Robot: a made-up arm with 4 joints.
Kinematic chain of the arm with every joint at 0, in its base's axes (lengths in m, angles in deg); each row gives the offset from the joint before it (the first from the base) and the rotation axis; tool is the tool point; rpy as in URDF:
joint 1: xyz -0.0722 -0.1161 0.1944 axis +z
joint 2: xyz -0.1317 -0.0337 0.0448 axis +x
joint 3: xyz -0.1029 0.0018 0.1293 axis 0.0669 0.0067 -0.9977
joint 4: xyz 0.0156 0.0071 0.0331 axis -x
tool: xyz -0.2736 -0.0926 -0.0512 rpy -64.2 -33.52 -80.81
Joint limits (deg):
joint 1: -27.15..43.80
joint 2: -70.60..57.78
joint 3: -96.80..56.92
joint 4: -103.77..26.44
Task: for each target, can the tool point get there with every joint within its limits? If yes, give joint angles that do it. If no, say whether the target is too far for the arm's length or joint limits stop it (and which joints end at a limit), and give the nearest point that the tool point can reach.
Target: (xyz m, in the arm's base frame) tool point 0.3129 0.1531 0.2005
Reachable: no: joint limits stop it (at a limit: joint 1, joint 3, joint 4) | nearest point -0.2347 0.2438 0.2151 | short by 0.555 m
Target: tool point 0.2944 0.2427 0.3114
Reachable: no: joint limits stop it (at a limit: joint 1, joint 3, joint 4) | nearest point -0.2355 0.2424 0.2778 | short by 0.531 m
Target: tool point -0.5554 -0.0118 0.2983
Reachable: yes | joints -17.92 36.60 3.88 -58.86
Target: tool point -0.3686 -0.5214 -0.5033
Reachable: no: too far | nearest point -0.2910 -0.4152 0.0614 | short by 0.580 m
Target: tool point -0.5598 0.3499 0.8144
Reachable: no: too far | nearest point -0.4170 0.1173 0.4894 | short by 0.424 m
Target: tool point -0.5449 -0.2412 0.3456
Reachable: yes | joints 2.77 -19.40 -10.44 -24.93
